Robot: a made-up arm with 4 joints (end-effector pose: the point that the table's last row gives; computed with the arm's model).
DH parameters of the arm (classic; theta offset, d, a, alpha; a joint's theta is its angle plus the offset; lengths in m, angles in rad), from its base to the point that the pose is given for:
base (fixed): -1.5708 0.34 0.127 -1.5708
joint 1: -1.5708 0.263 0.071 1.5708
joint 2: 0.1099 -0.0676 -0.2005 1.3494
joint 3: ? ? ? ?
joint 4: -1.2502 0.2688 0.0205 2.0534
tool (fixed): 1.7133 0.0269 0 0
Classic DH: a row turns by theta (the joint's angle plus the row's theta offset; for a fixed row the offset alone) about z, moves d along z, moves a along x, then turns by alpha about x.
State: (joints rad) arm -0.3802 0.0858 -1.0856 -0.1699
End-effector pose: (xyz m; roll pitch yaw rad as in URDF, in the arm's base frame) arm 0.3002 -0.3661 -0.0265 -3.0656 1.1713 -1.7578
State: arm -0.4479 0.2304 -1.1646 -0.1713
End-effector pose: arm 0.2330 -0.3708 -0.0190 2.9557 1.1410 -2.0668
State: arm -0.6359 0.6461 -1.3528 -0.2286
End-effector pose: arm 0.0486 -0.3588 0.0464 2.5443 0.9090 -2.6658
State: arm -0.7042 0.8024 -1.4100 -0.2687
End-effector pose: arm -0.0124 -0.3403 0.0828 2.4863 0.8020 -2.8127
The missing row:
joint 3: 0 -0.055 -0.1215 1.7922
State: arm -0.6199 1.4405 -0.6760 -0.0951
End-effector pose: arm -0.1975 -0.3163 0.4156 2.4462 -0.1588 -2.7496
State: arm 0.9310 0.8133 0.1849 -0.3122
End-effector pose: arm 0.0672 -0.2090 -0.0452 1.7188 0.9095 -2.1260
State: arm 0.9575 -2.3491 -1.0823 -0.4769
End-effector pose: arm 0.5666 -0.5606 0.5465 -0.5223 -0.3204 -0.5715
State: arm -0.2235 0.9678 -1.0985 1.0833
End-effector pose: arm -0.0856 -0.2975 0.1077 -2.5768 0.8927 -2.2986
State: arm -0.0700 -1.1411 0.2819 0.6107
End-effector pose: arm 0.5163 -0.4843 0.3774 -1.3558 -0.2188 -1.2929
